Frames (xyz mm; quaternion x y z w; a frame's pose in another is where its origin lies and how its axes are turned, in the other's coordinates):
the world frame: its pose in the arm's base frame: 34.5 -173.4 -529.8 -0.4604 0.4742 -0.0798 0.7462
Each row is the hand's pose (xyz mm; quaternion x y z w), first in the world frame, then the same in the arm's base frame.
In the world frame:
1: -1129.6 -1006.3 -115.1 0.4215 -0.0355 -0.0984 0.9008
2: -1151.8 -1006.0 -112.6 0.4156 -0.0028 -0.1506 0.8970
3: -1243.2 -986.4 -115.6 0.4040 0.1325 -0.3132 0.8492
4: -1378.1 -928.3 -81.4 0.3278 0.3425 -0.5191 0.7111
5: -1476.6 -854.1 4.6 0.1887 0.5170 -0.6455 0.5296
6: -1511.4 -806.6 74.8 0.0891 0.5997 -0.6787 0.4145
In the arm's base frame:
1: -343.1 -182.9 939.6 -0.1497 0.3217 -0.3288 0.8752
2: -353.1 -168.9 953.8 -0.1745 0.3208 -0.3797 0.8500
3: -410.8 -108.9 996.4 -0.2275 0.3251 -0.5540 0.7318
4: -475.1 19.7 1042.0 -0.3016 0.3276 -0.7573 0.4777
5: -484.4 168.9 1058.7 -0.3678 0.3247 -0.8514 0.1854
6: -463.4 257.9 1053.4 -0.3983 0.3245 -0.8579 0.0118

